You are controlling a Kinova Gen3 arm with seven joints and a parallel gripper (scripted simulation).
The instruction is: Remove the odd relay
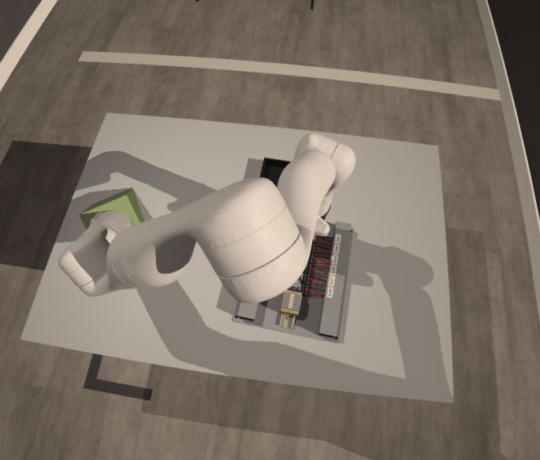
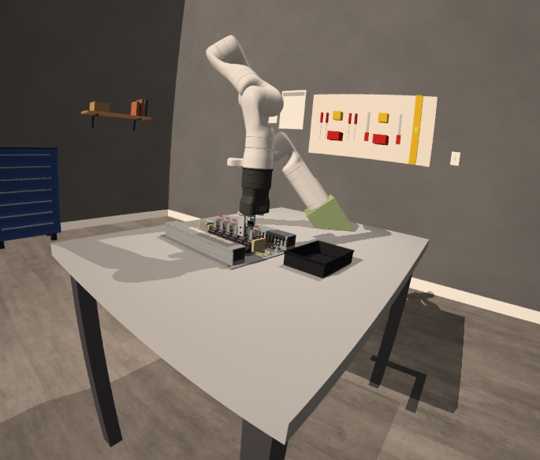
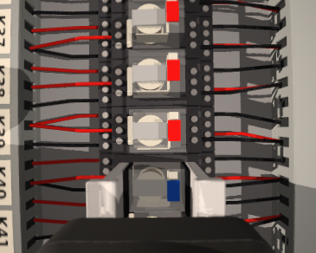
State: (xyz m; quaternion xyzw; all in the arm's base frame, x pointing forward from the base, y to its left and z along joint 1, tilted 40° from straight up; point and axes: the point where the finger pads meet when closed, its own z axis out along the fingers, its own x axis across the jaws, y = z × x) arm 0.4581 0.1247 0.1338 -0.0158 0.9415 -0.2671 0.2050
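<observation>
My hand is 1 cm above the relay. Also, from my hand: black parts tray 6 cm behind, 20 cm to the left, 4 cm below; relay panel 1 cm behind, 7 cm to the right, 3 cm below.
</observation>
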